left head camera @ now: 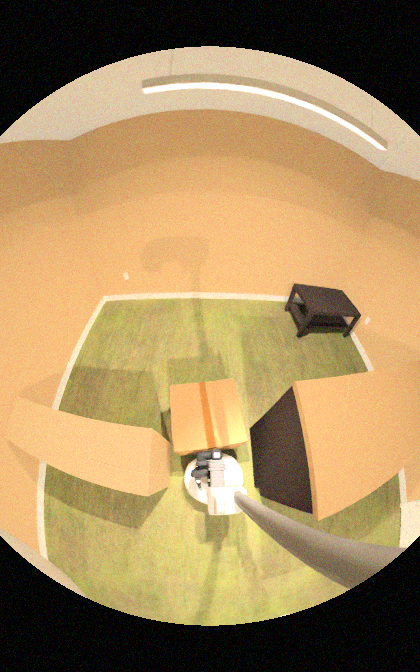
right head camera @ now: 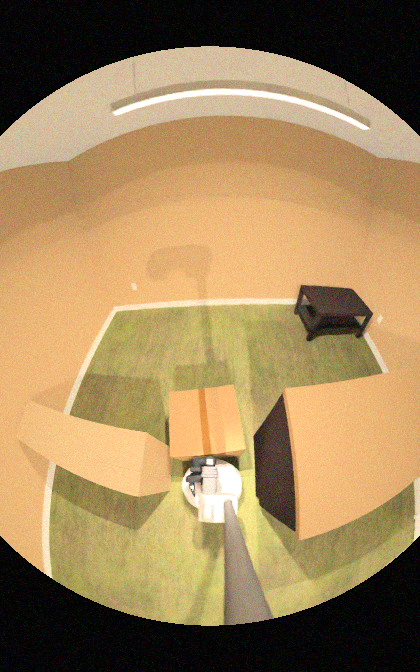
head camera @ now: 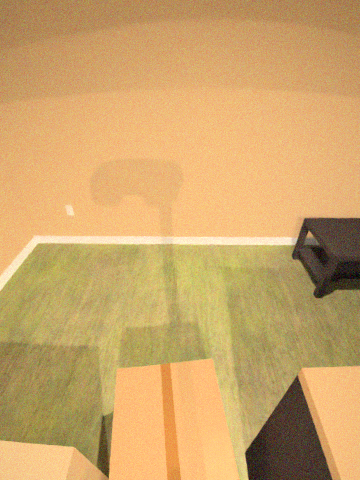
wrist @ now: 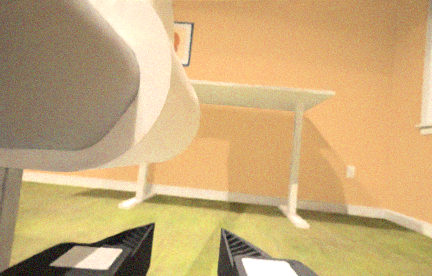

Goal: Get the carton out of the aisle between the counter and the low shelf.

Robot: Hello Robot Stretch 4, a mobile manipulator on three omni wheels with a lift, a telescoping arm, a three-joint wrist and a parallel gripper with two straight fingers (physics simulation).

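Places are measured from the robot's base along level axes (x down, y ahead, z right), in millimetres.
Where they show: gripper, fingertip midpoint: (wrist: 186,246).
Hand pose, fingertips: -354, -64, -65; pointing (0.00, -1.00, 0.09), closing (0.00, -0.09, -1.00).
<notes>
After its pixels a point has its place, as x, y, z.
The carton (head camera: 142,425) {-379, 411, -157} (left head camera: 227,412) (right head camera: 222,420), a brown box with an orange tape strip, stands on the floor straight ahead of my white base (left head camera: 235,472) (right head camera: 230,482). Its near edge meets the base's front edge in view; contact is hidden. The low shelf (head camera: 32,462) {-583, 237, -452} (left head camera: 100,450) (right head camera: 100,447), pale wood, is on the left, close to the carton's near left corner. The counter (head camera: 340,415) {-883, 288, 373} (left head camera: 355,430) (right head camera: 345,445), with a wooden top and dark side, is on the right, across a strip of floor. My gripper (wrist: 186,246) {-354, -64, -65} is open and empty, folded over the base, away from the carton.
Green floor runs beyond the carton to the far wall (head camera: 225,175) {-732, 2185, 372}. A low black table (head camera: 337,240) {-423, 1632, 1228} (left head camera: 325,300) (right head camera: 335,300) stands at the far right. In the wrist view, a white desk (wrist: 260,97) {-898, -2049, -317} stands against an orange wall.
</notes>
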